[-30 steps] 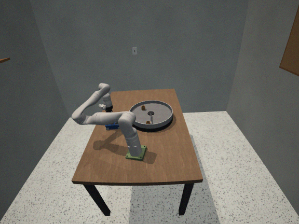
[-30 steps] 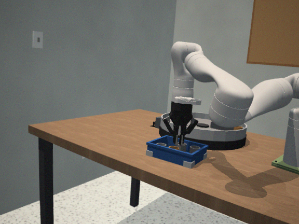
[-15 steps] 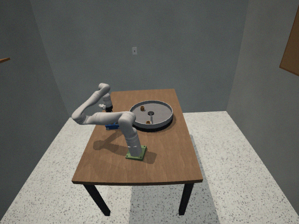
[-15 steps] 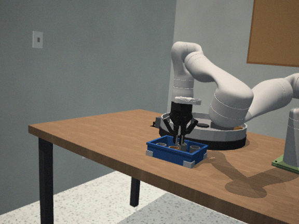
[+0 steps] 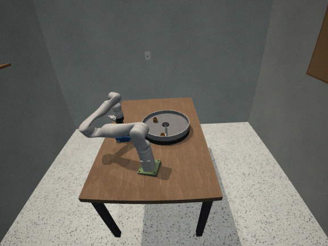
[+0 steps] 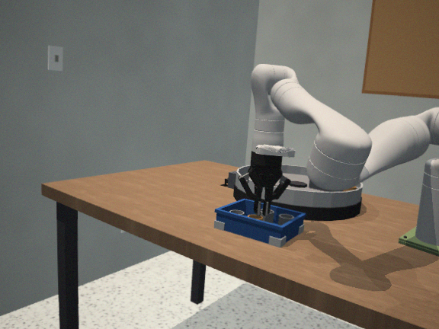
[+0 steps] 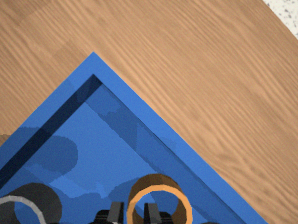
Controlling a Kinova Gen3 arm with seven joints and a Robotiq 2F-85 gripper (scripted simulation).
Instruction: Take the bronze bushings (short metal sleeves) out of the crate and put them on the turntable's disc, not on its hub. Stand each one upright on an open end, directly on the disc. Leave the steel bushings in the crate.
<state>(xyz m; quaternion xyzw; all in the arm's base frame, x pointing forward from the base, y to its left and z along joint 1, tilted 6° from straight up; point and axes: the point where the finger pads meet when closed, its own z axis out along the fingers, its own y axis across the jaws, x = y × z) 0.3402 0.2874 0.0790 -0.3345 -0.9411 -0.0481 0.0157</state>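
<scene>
My gripper is now 10 mm short of the blue crate, 20 mm to the left of it and 40 mm above it. The rest, counted from my hand: grey turntable disc 120 mm ahead, 360 mm to the right, 10 mm below.
</scene>
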